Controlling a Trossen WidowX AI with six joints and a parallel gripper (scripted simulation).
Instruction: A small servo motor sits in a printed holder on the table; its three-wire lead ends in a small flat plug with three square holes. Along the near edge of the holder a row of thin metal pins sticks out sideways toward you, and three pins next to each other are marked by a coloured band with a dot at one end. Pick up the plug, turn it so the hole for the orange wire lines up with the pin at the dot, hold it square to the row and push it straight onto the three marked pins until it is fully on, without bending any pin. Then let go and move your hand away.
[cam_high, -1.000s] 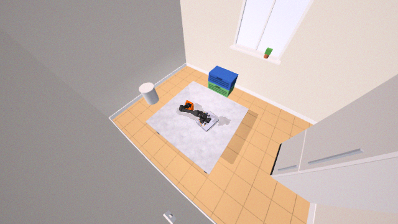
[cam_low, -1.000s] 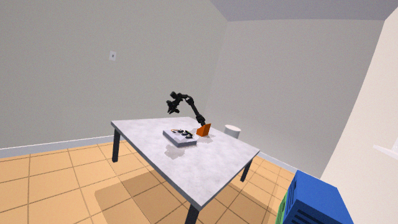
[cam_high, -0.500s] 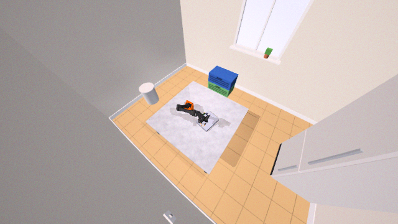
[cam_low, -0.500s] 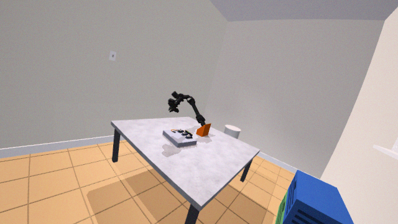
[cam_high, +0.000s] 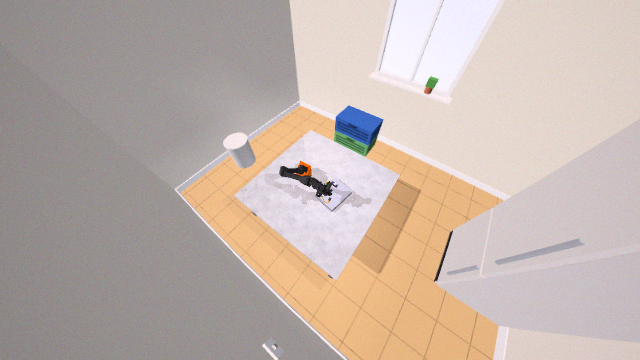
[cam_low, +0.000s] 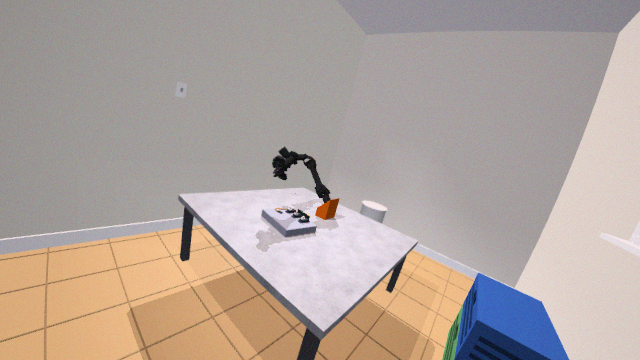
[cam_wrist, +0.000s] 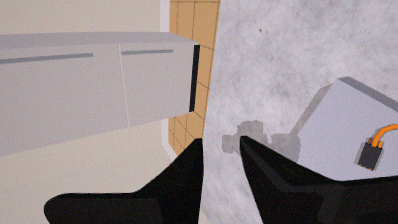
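My gripper tip is 16 cm past the green band, 19 cm to the right of it and 22 cm above it. From my gripper tip the other things lie so: holder (1 cm behind, 15 cm to the left, 27 cm below); then green board (16 cm behind, 19 cm to the left, 24 cm below).
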